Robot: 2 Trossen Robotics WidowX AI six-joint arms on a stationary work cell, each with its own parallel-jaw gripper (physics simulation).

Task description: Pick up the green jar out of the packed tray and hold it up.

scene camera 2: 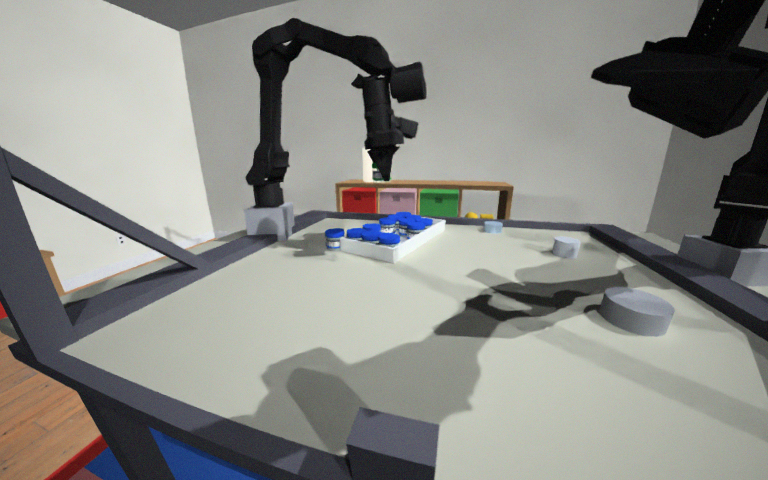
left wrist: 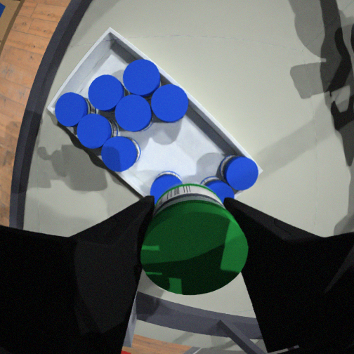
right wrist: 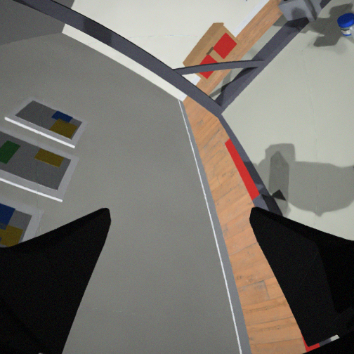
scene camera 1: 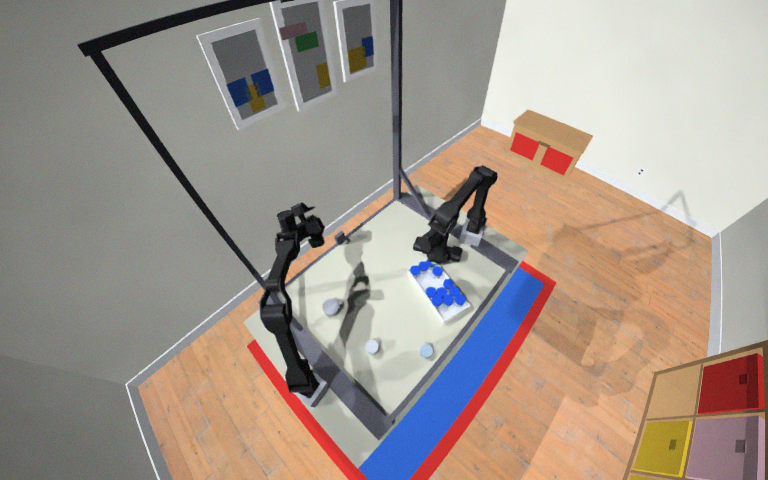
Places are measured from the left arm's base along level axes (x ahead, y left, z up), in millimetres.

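Where they show: left gripper, fingertip midpoint: (scene camera 2: 385, 180) (scene camera 1: 434, 262); right gripper, fingertip midpoint: (scene camera 1: 319, 216); left arm's base, origin of the base link: (scene camera 2: 269, 205) (scene camera 1: 473, 228); right arm's base, origin of the base link: (scene camera 2: 733, 242) (scene camera 1: 308, 386).
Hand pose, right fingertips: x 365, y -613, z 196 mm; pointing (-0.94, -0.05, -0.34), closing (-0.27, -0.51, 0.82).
Note:
Things, the pixels of their centre, and the offset from my right fingertips. "*": a spot on its surface instead.
- green jar, body centre: (scene camera 2: 381, 172) dx -63, dy +499, dz -109 mm
- tray with several blue-lidded jars, surface spot: (scene camera 1: 448, 300) * dx +35, dy +604, dz -237 mm
- blue-lidded jar, body centre: (scene camera 2: 335, 239) dx -177, dy +494, dz -262 mm
- large grey disc, body centre: (scene camera 2: 634, 309) (scene camera 1: 331, 307) dx +250, dy +147, dz -268 mm
- small whitish cylinder, body centre: (scene camera 2: 565, 247) (scene camera 1: 372, 347) dx +335, dy +386, dz -266 mm
- pale blue cylinder, body centre: (scene camera 2: 493, 227) (scene camera 1: 426, 351) dx +263, dy +587, dz -271 mm
The green jar (left wrist: 195, 250) (scene camera 2: 375, 173) is upright between the fingers of my left gripper (left wrist: 188, 203) (scene camera 2: 386, 176), which is shut on it. In scene camera 2 the jar hangs well above the white tray (scene camera 2: 368, 249) (scene camera 1: 451, 312) (left wrist: 172, 145), partly hidden by a finger. In the left wrist view its green lid faces the camera, and the tray with several blue-lidded jars (left wrist: 133, 113) (scene camera 1: 448, 300) lies below it. My right gripper (right wrist: 181, 215) is open and empty, high above the table's edge, far from the tray.
A blue-lidded jar (scene camera 2: 334, 239) (right wrist: 346, 25) stands outside the tray, near its left corner in scene camera 2. A large grey disc (scene camera 1: 331, 307) (scene camera 2: 637, 313), a small whitish cylinder (scene camera 1: 372, 346) (scene camera 2: 566, 247) and a pale blue cylinder (scene camera 1: 425, 350) (scene camera 2: 492, 226) stand on the table.

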